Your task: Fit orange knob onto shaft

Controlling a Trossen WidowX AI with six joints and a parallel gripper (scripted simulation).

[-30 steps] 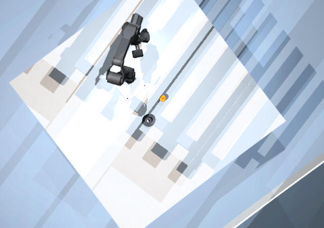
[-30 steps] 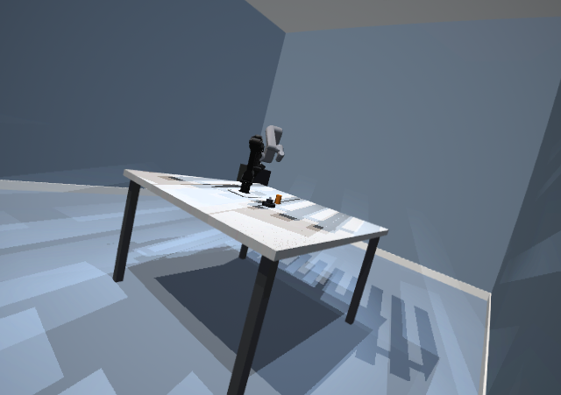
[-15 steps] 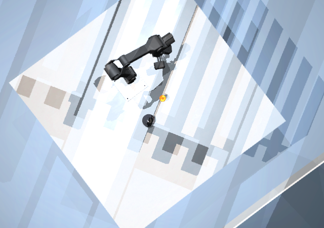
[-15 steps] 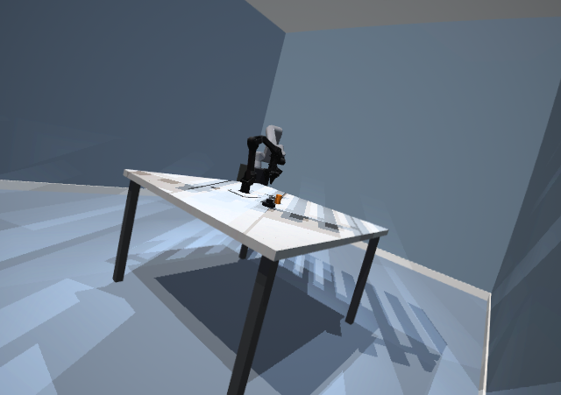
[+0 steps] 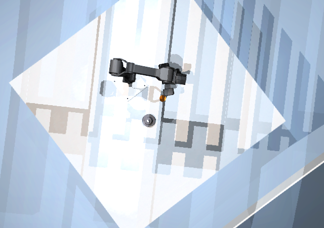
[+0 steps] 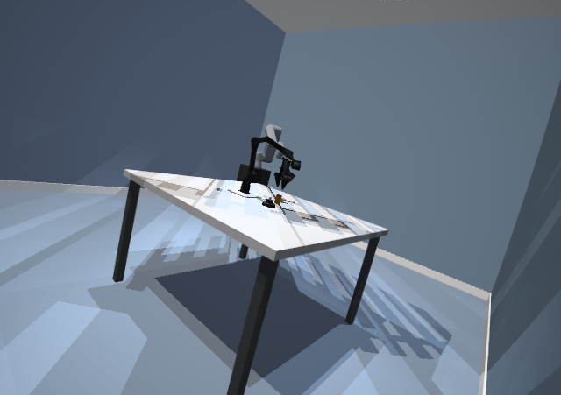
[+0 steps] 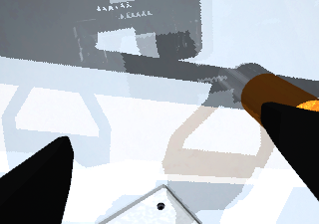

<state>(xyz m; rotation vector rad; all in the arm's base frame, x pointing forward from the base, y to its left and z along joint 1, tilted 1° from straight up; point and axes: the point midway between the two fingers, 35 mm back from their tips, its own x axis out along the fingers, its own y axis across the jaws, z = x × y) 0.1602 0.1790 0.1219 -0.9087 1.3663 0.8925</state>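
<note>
My gripper tip is now 70 mm short of the orange knob, 70 mm to the left of it and 50 mm above it. Round my gripper tip: dark round pedestal 140 mm ahead, 230 mm to the right, 60 mm below.
</note>
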